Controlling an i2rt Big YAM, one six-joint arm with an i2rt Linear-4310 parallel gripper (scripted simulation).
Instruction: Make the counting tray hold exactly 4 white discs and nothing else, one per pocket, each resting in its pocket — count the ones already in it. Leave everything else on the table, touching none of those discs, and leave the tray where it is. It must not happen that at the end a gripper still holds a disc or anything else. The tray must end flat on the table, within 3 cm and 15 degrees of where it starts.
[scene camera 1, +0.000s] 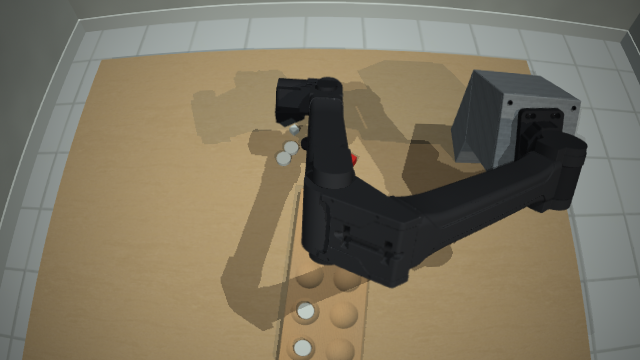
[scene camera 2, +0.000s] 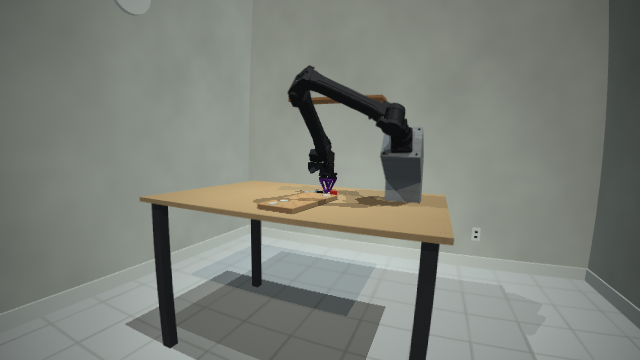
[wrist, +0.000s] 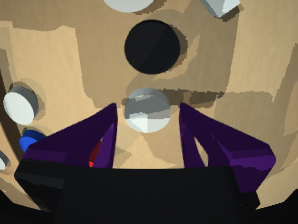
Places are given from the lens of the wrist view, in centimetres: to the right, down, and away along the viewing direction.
my gripper (wrist: 148, 110): 0, 0, 13
black disc (wrist: 152, 47): 0, -4, 10
white disc (wrist: 26, 105): -9, 0, 12
white disc (wrist: 147, 110): 0, 0, 13
